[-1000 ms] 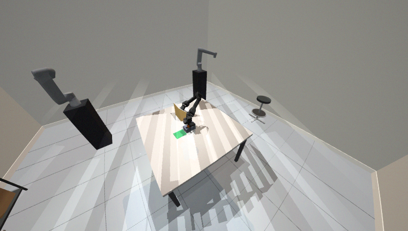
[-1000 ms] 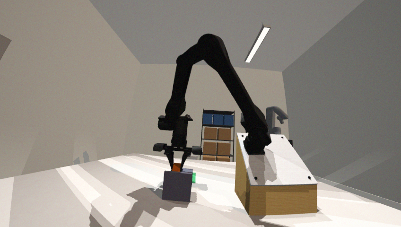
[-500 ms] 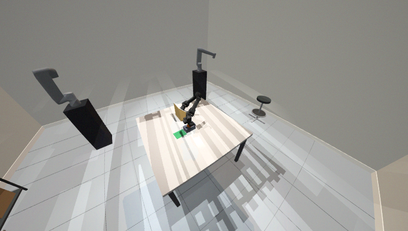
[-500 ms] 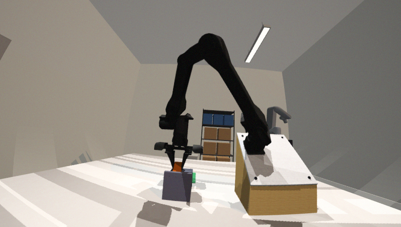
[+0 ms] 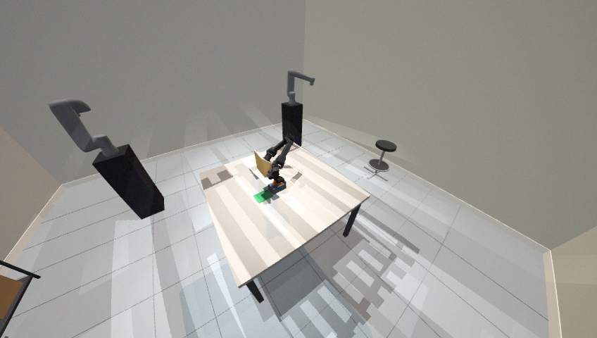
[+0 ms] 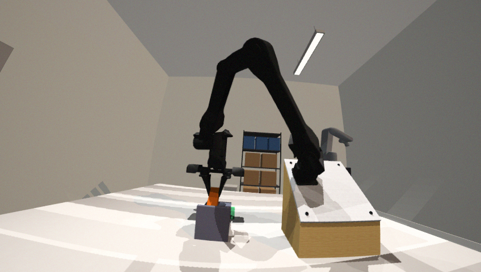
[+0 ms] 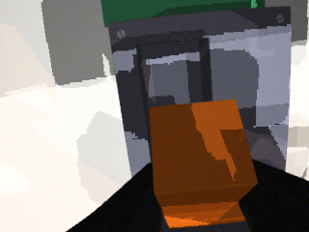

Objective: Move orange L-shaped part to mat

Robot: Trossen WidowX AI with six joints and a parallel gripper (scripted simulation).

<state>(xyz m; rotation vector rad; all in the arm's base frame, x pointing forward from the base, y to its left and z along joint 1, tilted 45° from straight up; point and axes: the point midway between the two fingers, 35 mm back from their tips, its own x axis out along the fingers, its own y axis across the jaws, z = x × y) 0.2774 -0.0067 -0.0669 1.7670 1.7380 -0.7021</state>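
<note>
Right now my gripper tip is 10 mm past the green mat, 140 mm to the left of it and 110 mm above it. The rest, counted from my gripper tip: orange L-shaped part: 20 mm behind, 30 mm to the left, 30 mm below.
</note>
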